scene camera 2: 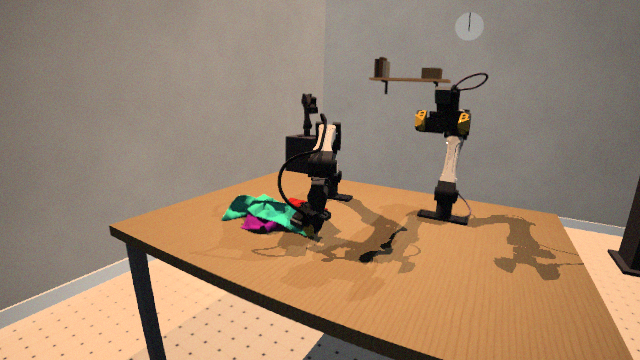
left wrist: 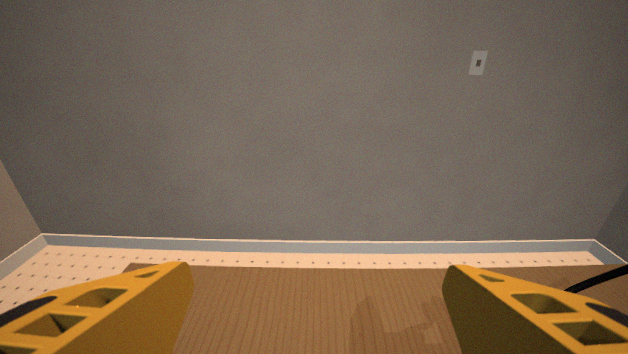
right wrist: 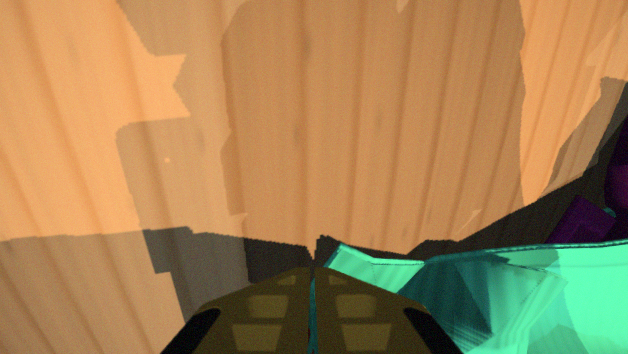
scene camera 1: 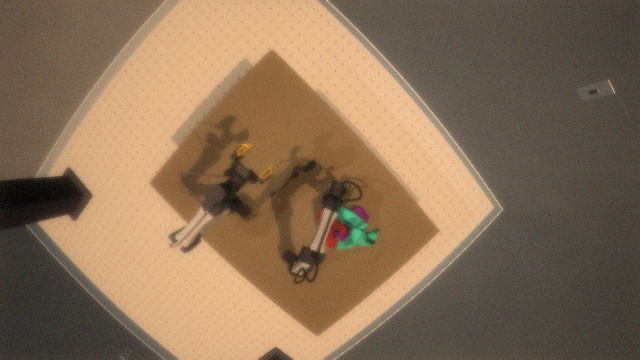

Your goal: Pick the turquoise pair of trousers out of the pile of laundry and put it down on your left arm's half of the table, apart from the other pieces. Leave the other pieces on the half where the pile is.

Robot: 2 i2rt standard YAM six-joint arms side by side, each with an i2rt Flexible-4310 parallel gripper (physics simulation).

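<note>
The turquoise trousers (scene camera 1: 356, 235) (scene camera 2: 265, 206) (right wrist: 590, 290) lie crumpled over the pile. A purple piece (scene camera 1: 360, 213) (scene camera 2: 260, 224) (right wrist: 580, 222) shows at their edge, and a red piece (scene camera 1: 331, 240) (scene camera 2: 297, 202) lies beside and partly under them. My right gripper (scene camera 2: 311, 231) (right wrist: 312, 279) is low at the pile's edge, its fingers shut on turquoise cloth; a thin turquoise strip shows between them in the right wrist view. In scene camera 1 its arm hides its fingertips and part of the pile. My left gripper (scene camera 1: 255, 160) (scene camera 2: 442, 120) (left wrist: 317, 276) is open and empty, raised high above the table.
The wooden table (scene camera 1: 270, 90) (scene camera 2: 450, 300) carries both arms, and their shadows fall across it. My right forearm passes beside and partly over the pile in scene camera 1. A wall shelf (scene camera 2: 410, 79) is behind the arms. A dark column (scene camera 1: 40, 195) stands off the table.
</note>
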